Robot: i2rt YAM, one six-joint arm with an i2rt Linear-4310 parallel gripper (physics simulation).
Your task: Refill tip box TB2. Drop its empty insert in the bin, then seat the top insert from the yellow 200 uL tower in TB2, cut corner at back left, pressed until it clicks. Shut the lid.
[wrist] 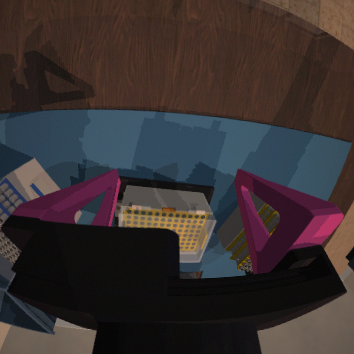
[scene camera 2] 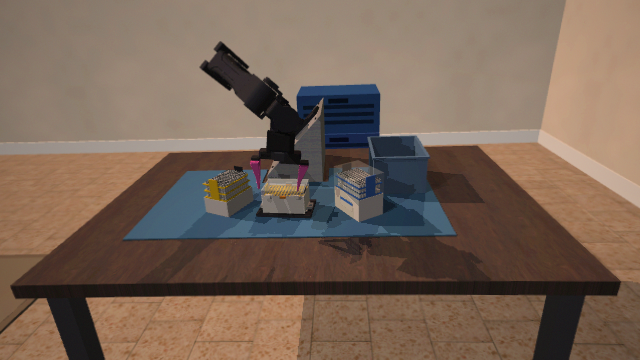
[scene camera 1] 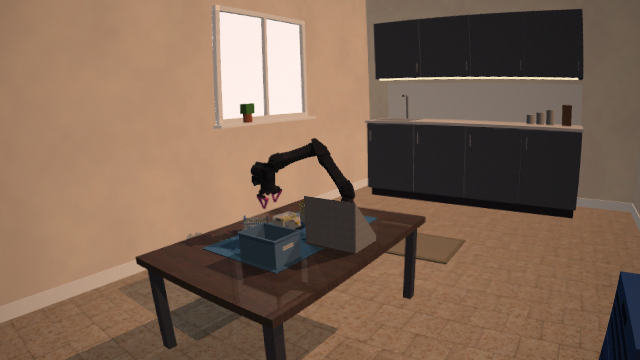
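Note:
The white tip box (scene camera 2: 285,204) (wrist: 165,196) stands on a dark base at the mat's middle. A yellow, tipless insert (scene camera 2: 284,190) (wrist: 172,222) sits in it; clear plastic shows around it, but the lid's exact position is unclear. The box's label is unreadable. The yellow tower (scene camera 2: 227,192) (wrist: 232,237) stands to its left in scene camera 2, with tips in its top insert. My gripper (scene camera 1: 270,204) (scene camera 2: 279,189) (wrist: 176,175) is open and empty above the box, fingers toward its two sides. The blue-grey bin (scene camera 1: 270,250) (scene camera 2: 400,167) stands at the mat's back right in scene camera 2.
A blue-banded tower (scene camera 2: 359,197) (wrist: 30,190) under a clear cover stands right of the box in scene camera 2. A grey wedge-shaped stand (scene camera 1: 330,225) (scene camera 2: 314,150) rises behind the box. The blue mat (scene camera 2: 165,220) lies on the brown table (scene camera 2: 300,267).

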